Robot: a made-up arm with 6 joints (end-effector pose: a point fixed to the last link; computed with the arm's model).
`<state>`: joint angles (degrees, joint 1 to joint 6).
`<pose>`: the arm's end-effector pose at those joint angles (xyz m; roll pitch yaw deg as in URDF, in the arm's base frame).
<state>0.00 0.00 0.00 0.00 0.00 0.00</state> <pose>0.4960 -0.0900 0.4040 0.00 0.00 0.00</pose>
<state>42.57 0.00 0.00 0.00 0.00 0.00</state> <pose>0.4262 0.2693 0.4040 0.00 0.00 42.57</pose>
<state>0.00 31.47 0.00 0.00 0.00 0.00</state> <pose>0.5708 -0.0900 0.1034 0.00 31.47 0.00</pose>
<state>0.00 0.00 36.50 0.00 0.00 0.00</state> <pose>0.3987 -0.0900 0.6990 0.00 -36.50 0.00</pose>
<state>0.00 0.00 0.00 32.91 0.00 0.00</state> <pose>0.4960 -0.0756 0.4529 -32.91 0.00 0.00</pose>
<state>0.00 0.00 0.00 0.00 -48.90 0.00</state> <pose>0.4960 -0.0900 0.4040 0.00 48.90 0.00</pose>
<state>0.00 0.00 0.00 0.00 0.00 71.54</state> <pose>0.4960 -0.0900 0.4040 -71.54 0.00 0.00</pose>
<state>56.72 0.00 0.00 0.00 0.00 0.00</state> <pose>0.3474 0.3653 0.4040 0.00 0.00 56.72</pose>
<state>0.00 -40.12 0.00 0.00 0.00 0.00</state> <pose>0.1969 -0.0900 0.6570 0.00 -40.12 0.00</pose>
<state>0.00 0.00 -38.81 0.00 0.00 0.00</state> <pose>0.3865 -0.0900 0.0931 0.00 38.81 0.00</pose>
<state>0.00 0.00 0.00 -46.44 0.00 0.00</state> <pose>0.4960 -0.0620 0.3388 46.44 0.00 0.00</pose>
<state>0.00 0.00 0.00 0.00 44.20 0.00</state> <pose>0.4960 -0.0900 0.4040 0.00 -44.20 0.00</pose>
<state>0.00 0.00 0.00 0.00 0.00 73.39</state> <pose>0.4960 -0.0900 0.4040 -73.39 0.00 0.00</pose>
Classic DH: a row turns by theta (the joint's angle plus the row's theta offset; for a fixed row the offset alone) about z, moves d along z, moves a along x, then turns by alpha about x. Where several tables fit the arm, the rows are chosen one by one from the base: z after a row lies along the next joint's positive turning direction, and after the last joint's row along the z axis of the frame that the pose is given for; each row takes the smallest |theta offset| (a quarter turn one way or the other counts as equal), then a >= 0, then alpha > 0; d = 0 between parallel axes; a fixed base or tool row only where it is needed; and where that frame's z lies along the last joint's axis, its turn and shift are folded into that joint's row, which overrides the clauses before.
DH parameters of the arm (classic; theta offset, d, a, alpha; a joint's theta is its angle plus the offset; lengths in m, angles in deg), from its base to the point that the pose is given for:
joint 1: 0 0.121 0 -90
joint 2: -90 0 0.283 180
joint 3: 0 0 0 -90
joint 4: 0 -0.496 0 90
joint 5: 0 0.09 0 -90
joint 6: 90 0 0 90
tool (fixed): -90 0 0 0

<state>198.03 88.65 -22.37 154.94 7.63 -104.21</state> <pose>-0.1085 -0.1210 -0.3490 123.02 61.89 11.17</pose>
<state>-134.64 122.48 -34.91 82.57 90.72 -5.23</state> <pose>0.1216 0.1397 -0.3040 72.37 6.58 -48.18</pose>
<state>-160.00 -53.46 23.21 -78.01 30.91 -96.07</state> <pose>0.0193 0.0269 0.7518 -110.11 -59.26 120.59</pose>
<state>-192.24 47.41 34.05 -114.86 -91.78 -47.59</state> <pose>-0.6648 0.1055 0.1185 151.48 -24.58 -106.46</pose>
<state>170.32 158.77 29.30 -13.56 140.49 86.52</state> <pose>0.2406 0.0477 -0.5123 -95.27 -11.68 161.56</pose>
